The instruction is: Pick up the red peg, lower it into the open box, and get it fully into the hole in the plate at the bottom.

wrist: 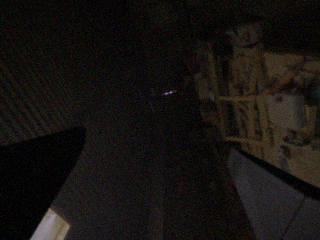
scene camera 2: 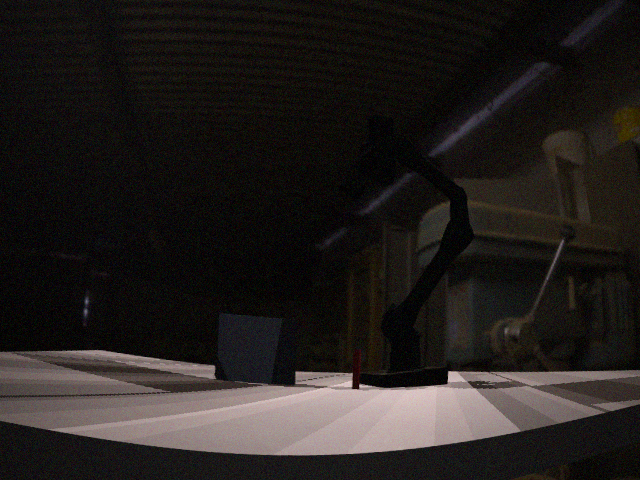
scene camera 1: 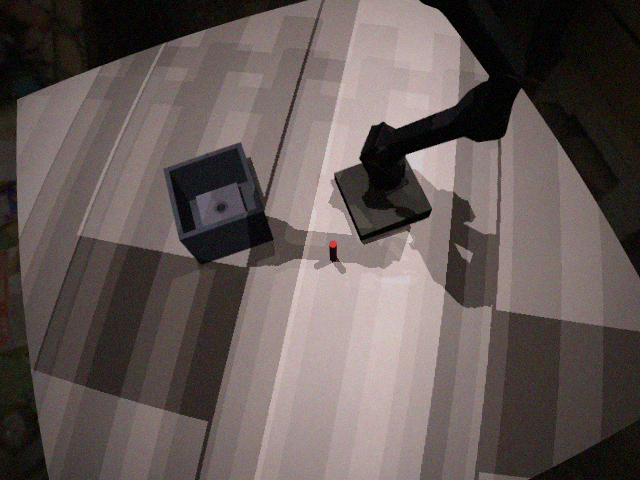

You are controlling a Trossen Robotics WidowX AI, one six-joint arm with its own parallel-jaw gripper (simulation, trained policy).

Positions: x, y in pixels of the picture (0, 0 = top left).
A dark box shows in scene camera 2 and in scene camera 1; in the wrist view it is out of frame. A plate shows in scene camera 1 (225, 202); in the wrist view it is out of frame, in scene camera 2 it is hidden by a dark box. One and the same spot on the dark box: (scene camera 2: 251, 349) is (scene camera 1: 224, 241).
